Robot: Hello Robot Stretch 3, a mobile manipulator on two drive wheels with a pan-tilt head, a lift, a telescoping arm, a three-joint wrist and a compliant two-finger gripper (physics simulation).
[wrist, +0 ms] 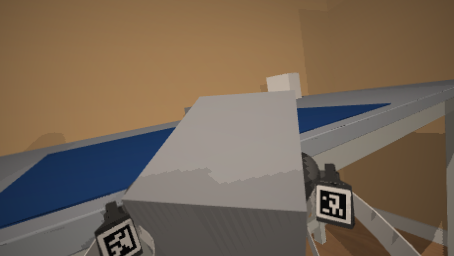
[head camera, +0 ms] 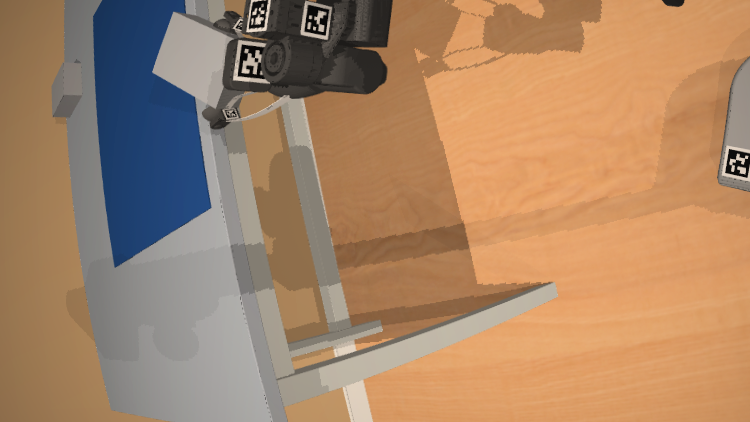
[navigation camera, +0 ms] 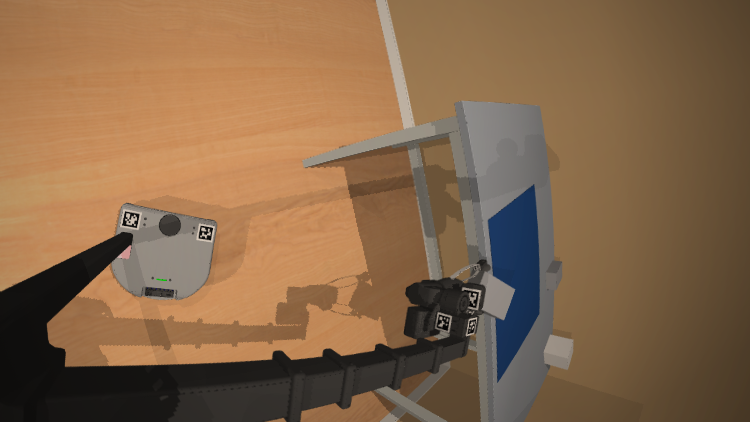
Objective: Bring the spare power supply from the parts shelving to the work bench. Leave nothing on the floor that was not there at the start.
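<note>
My gripper (head camera: 221, 68) (navigation camera: 479, 293) (wrist: 222, 185) is shut on a light grey box, the power supply (head camera: 187, 57) (navigation camera: 497, 294) (wrist: 235, 145), with one fingertip at each side. The box is tilted and turned. It overlaps the near long edge of the grey work bench (head camera: 183, 388) (navigation camera: 503, 125) (wrist: 410, 91) and part of the blue mat (head camera: 152, 173) (navigation camera: 519, 262) (wrist: 100, 165). A shadow lies on the mat beside the box; the exact gap under it is hidden. The parts shelving does not show in these views.
A small grey block (head camera: 67, 86) (navigation camera: 553, 275) and a white box (navigation camera: 558, 351) (wrist: 284, 83) are at the bench's far edge, by the wall. A bench leg (head camera: 419, 341) (navigation camera: 377, 144) juts toward my base (head camera: 738, 120) (navigation camera: 167, 262). My arm (navigation camera: 367, 367) reaches across to the bench.
</note>
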